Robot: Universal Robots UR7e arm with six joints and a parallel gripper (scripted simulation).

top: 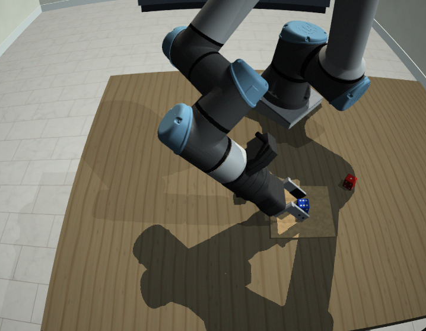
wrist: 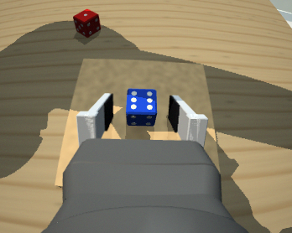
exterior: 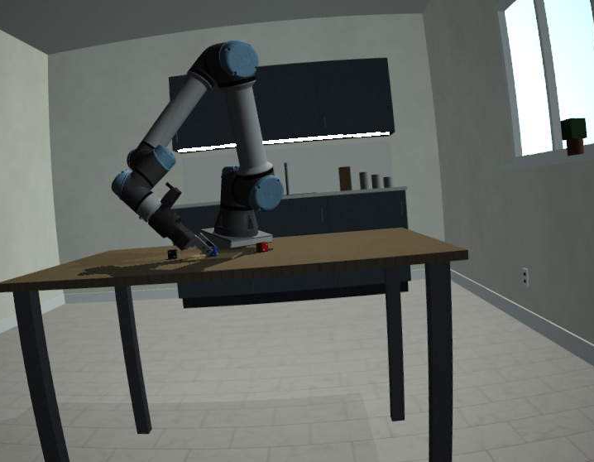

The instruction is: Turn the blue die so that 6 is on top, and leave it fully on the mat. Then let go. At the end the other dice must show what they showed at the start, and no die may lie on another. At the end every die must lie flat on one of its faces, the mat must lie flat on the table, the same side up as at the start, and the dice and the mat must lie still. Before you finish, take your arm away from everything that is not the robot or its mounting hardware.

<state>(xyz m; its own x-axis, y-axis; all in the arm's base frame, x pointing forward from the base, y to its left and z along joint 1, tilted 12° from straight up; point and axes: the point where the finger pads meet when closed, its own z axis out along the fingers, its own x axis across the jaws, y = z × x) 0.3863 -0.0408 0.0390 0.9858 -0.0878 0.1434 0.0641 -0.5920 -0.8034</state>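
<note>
The blue die is 1 cm to the left of my hand and 1 cm below it. The rest, counted from my hand: black die 6 cm behind, 12 cm to the right, 1 cm below; then red die 6 cm behind, 14 cm to the left, 1 cm below; then tan mat 1 cm to the left, 2 cm below.
</note>
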